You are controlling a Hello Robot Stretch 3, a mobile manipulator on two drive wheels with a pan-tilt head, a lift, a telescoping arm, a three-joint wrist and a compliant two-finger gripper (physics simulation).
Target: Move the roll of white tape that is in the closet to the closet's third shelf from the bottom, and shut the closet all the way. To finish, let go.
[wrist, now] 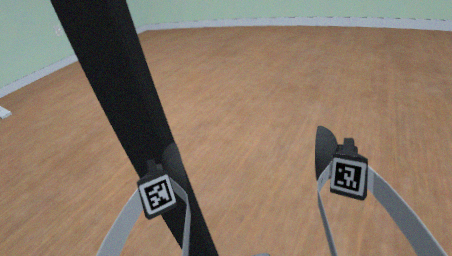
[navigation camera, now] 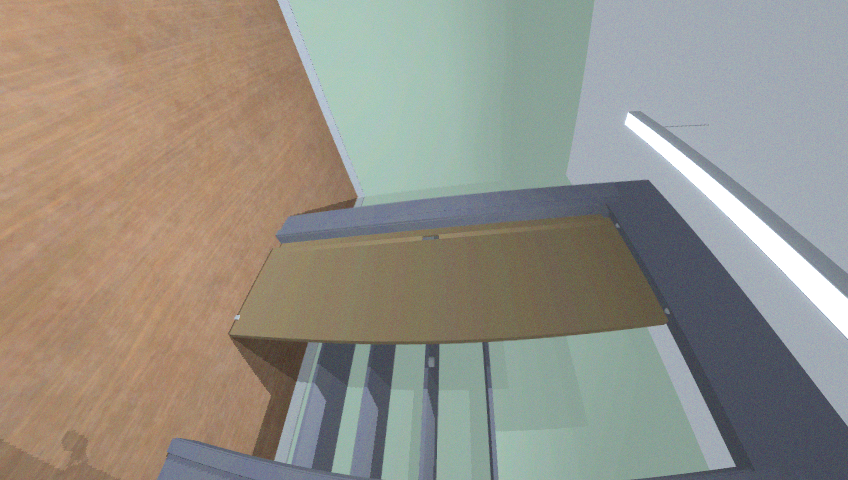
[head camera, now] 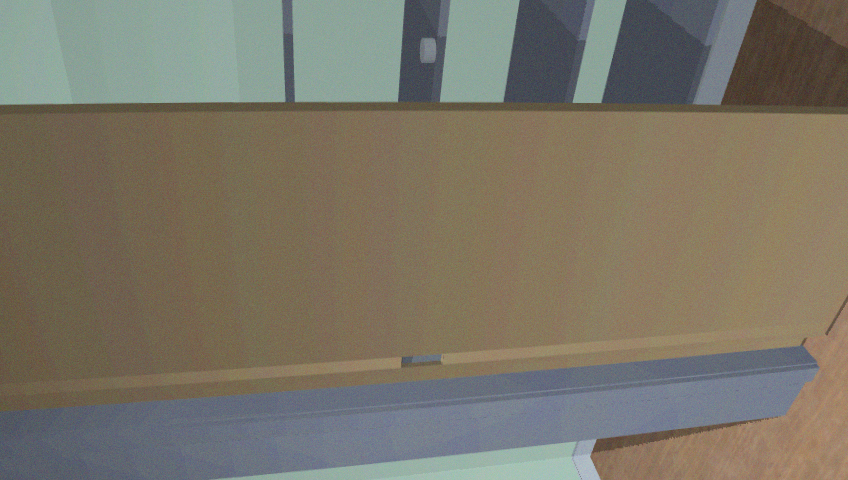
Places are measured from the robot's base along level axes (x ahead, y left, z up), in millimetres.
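Pixels of known places: gripper, between the fingertips: [wrist: 247,153].
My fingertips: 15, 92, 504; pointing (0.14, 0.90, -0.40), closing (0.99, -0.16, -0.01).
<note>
Behind a point stands the place of what it marks, as x, y, z.
Head and navigation views are turned sideways. The closet [head camera: 380,416] {1488, 297, 1144} [navigation camera: 702,285] {1133, -160, 2269} has a blue-grey frame and stands partly open. Its tan wooden door [head camera: 428,226] {1207, -95, 1073} [navigation camera: 452,285] {1228, -70, 1169} covers one part of the front, and shelves show through the opening beside it. The roll of white tape [head camera: 427,50] {1311, -462, 1034} [navigation camera: 431,361] {1313, -458, 1032}, small and whitish, stands on a shelf [head camera: 416,83] {1528, -460, 1016} [navigation camera: 428,422] {1194, -721, 1016} that looks like the third visible board from the floor side. My gripper [wrist: 247,153] {15, 92, 504} is open and empty in the wrist view, over the floor. The closet does not show in the wrist view.
Two lower shelves [navigation camera: 371,410] {1246, -706, 711} [navigation camera: 330,410] {1344, -793, 406} and one higher shelf [navigation camera: 490,416] {1151, -661, 1305} show in the opening. The closet's near side [navigation camera: 208,460] {701, -665, 245} is at the bottom of the navigation view. A black bar [wrist: 115,85] crosses the wrist view. Wooden floor [navigation camera: 148,237] {690, 214, 0} [wrist: 260,90] {287, 1121, 0} lies around.
</note>
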